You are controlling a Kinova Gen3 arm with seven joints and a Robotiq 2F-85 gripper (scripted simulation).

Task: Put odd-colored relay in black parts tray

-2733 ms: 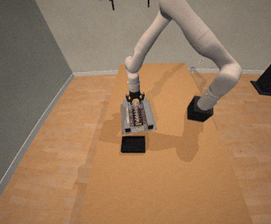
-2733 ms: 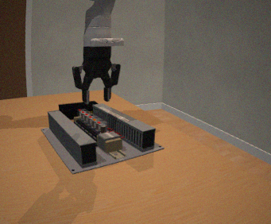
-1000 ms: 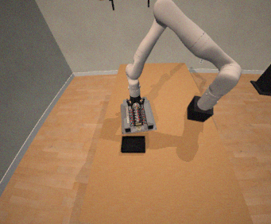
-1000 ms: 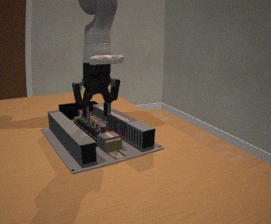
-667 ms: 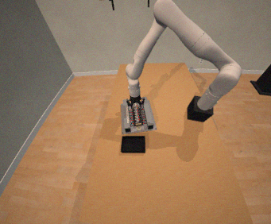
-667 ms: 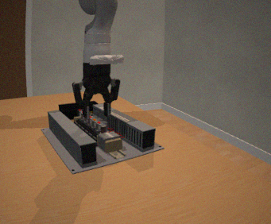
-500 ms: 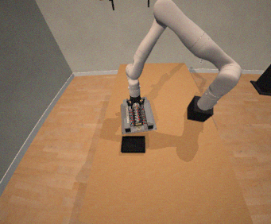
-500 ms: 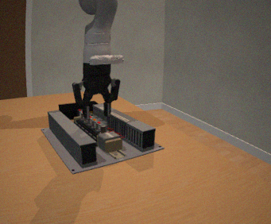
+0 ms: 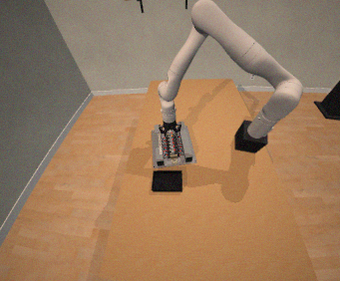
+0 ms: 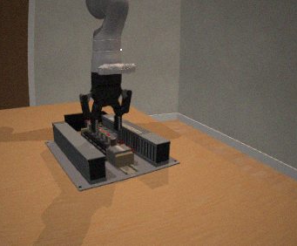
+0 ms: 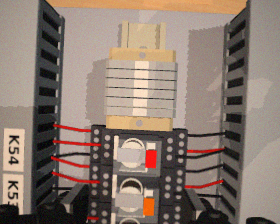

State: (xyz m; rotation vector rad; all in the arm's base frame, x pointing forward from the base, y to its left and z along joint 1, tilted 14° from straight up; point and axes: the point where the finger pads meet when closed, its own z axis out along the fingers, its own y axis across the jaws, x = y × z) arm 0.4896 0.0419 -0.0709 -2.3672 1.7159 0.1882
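Right now my hand is 30 mm above the relay. Round my hand: black parts tray (40 mm behind, 280 mm to the left, 60 mm below).
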